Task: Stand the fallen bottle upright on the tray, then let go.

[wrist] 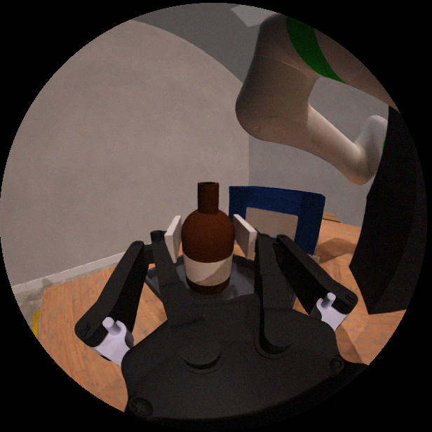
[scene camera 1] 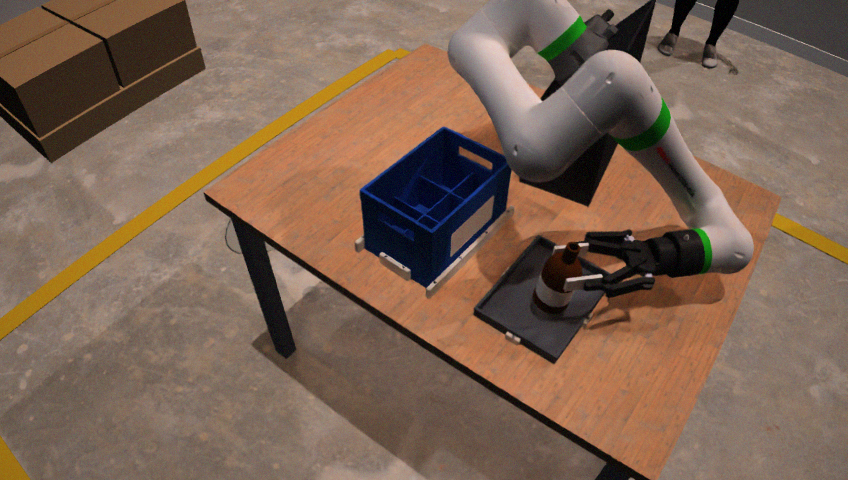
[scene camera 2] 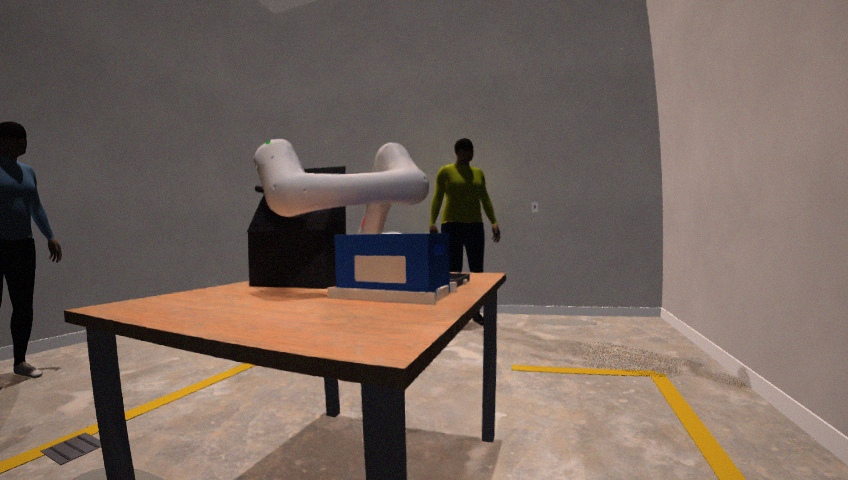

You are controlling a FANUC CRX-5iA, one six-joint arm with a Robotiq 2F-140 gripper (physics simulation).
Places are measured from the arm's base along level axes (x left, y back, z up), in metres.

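Pixels of known places: gripper, fingertip midpoint: [scene camera 1: 559, 268]; arm's base, origin of the base link: [scene camera 1: 583, 63].
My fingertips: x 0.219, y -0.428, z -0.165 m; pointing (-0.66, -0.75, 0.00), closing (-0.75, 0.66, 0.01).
Note:
Ahead of a thing's pixels: the offset from my fingertips to its top centre. "*": to the spot under its first point. Level surfaces: height alone.
The brown bottle {dx +0.005, dy +0.006, dz +0.060 m} [scene camera 1: 552, 297] [wrist: 207, 272] with a white label is upright, neck up, over the dark tray {* dx -0.074, dy -0.049, dz -0.123 m} [scene camera 1: 505, 303] [wrist: 242, 282]. Its base is at or very close to the tray's floor; a small gap cannot be ruled out. My gripper [scene camera 1: 574, 264] [wrist: 207, 225] reaches in horizontally and is shut on the bottle, with a pale pad at each side of its upper body. In scene camera 2 the bottle and the gripper are hidden behind the blue crate, and a small part of the tray {* dx +0.075, dy -0.069, dz -0.118 m} [scene camera 2: 460, 277] shows.
The blue divided crate {dx -0.308, dy +0.016, dz +0.046 m} [scene camera 1: 398, 234] [scene camera 2: 428, 267] [wrist: 311, 215] stands beside the tray, with pale strips along its base. A black angular block [scene camera 1: 574, 175] [scene camera 2: 291, 255] [wrist: 392, 240] stands behind, near the arm. All are on the wooden table {dz -0.129 m} [scene camera 1: 309, 172] [scene camera 2: 255, 321].

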